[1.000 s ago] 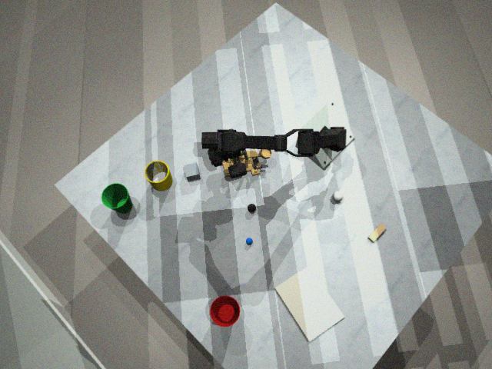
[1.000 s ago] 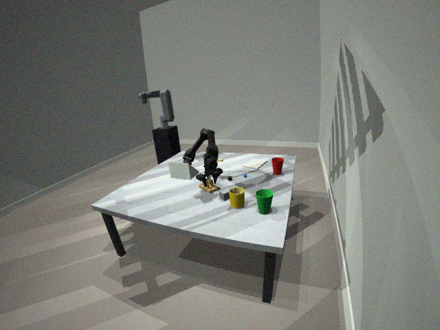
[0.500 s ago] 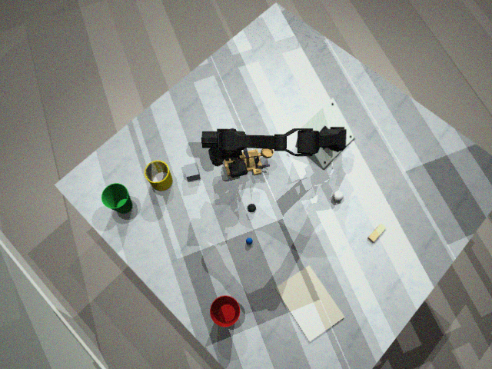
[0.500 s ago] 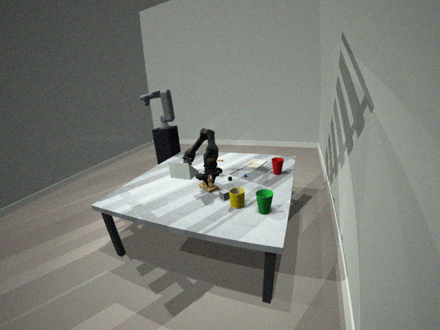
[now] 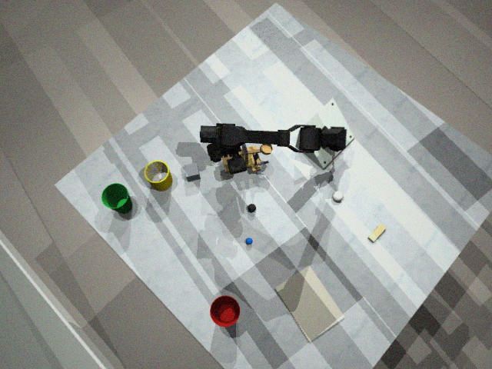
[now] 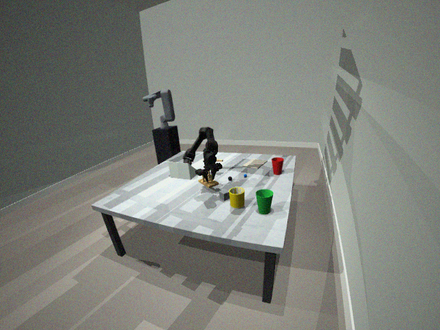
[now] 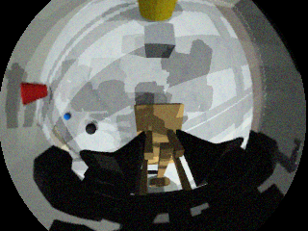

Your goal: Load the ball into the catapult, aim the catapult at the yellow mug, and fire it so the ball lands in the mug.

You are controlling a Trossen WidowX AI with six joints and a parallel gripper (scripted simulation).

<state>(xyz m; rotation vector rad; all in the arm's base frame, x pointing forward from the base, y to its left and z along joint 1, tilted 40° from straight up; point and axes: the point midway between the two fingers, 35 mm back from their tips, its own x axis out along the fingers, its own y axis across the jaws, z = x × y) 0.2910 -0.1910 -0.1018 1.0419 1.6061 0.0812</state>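
The dark ball lies 9 cm ahead of my gripper tip, 17 cm to the left of it and 5 cm below it. From my gripper tip the other things lie so: small grey block (13 cm ahead, 10 cm to the right, 5 cm below); yellow mug (23 cm ahead, 17 cm to the right, 4 cm below); wooden catapult (5 cm behind, 6 cm to the left, 2 cm above).
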